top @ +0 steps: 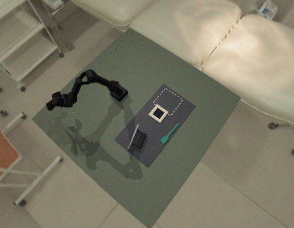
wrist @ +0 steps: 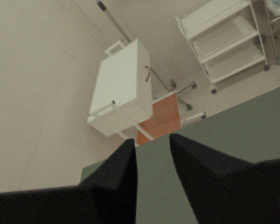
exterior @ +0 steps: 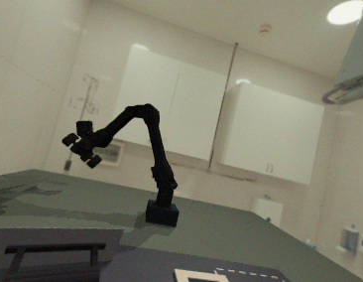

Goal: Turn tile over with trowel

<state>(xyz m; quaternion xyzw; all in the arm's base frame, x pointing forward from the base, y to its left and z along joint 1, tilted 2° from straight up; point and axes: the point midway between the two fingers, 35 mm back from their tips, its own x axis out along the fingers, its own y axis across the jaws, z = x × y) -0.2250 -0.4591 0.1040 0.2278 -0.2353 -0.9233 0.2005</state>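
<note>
Now: gripper tip 65 cm short of the dark grey mat, 55 cm to the right of it and 15 cm above it. Also, from my gripper tip: teal trowel: 79 cm ahead, 56 cm to the left, 13 cm below; then tan tile: 62 cm to the left, 60 cm ahead, 12 cm below.
</note>
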